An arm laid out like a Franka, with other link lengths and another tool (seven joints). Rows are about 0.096 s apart.
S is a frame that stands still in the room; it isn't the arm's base.
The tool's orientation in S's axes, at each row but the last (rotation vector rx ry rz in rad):
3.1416, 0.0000, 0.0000
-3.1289, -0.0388, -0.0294
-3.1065, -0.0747, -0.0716
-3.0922, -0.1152, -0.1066
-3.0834, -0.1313, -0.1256
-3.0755, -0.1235, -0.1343
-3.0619, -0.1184, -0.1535
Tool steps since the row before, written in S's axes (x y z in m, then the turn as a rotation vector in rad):
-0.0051, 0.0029, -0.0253, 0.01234, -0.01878, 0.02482
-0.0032, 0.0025, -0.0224, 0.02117, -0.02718, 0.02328
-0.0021, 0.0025, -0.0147, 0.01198, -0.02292, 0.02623
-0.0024, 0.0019, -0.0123, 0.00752, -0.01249, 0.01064
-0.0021, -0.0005, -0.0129, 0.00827, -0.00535, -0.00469
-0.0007, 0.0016, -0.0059, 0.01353, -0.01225, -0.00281
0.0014, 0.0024, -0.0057, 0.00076, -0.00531, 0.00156
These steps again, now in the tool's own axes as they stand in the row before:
-0.0051, -0.0029, 0.0253, 0.01234, 0.01878, -0.02482
-0.0036, -0.0023, 0.0224, 0.02093, 0.02742, -0.02322
-0.0027, -0.0021, 0.0147, 0.01210, 0.02262, -0.02644
-0.0031, -0.0015, 0.0122, 0.00732, 0.01256, -0.01070
-0.0032, 0.0010, 0.0126, 0.00738, 0.00627, 0.00502
-0.0011, -0.0013, 0.0059, 0.01224, 0.01347, 0.00315
0.0010, -0.0019, 0.0060, 0.00052, 0.00523, -0.00188

